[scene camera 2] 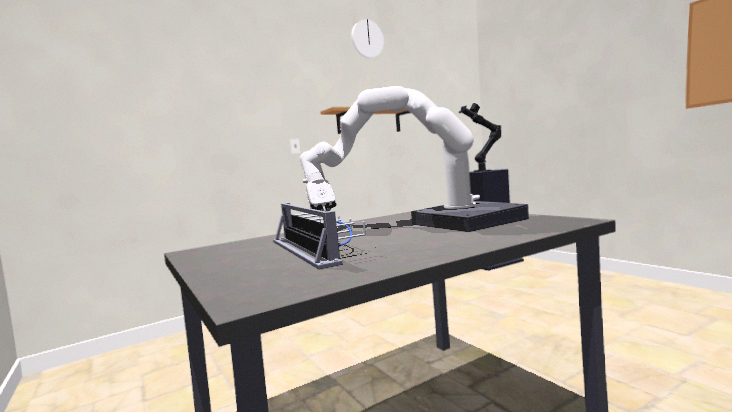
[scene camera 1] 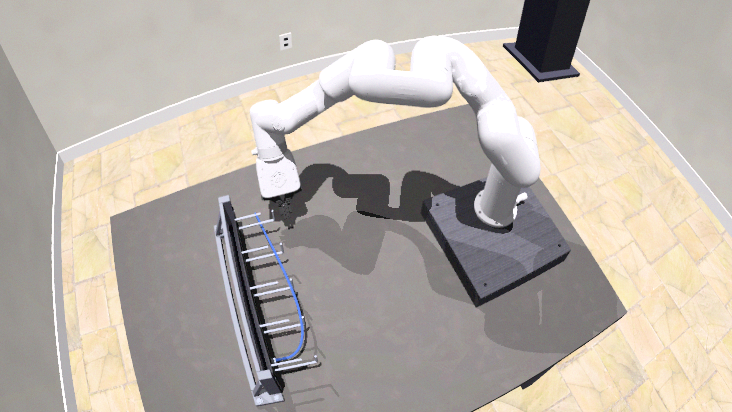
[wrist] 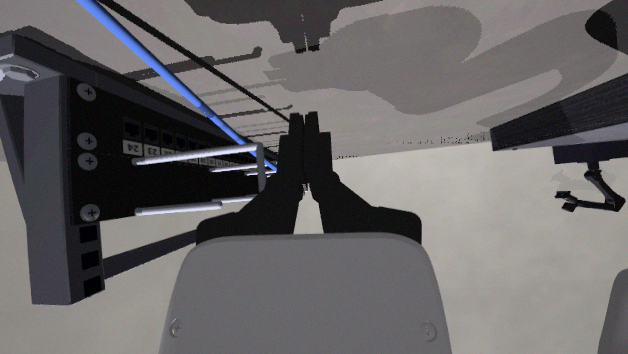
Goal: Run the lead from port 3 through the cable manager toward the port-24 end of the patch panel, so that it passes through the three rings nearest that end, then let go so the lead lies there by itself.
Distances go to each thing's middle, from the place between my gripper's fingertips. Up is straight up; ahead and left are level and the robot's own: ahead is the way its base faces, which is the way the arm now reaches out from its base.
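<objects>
I find the top bar point(wrist: 117, 264) 18 cm ahead of my hand, 19 cm to the left of it and 8 cm above it. As for the patch panel point(scene camera 1: 258, 343), that is 2 cm below my hand, with 20 cm to the left of it and 16 cm ahead of it as its other distances.
</objects>
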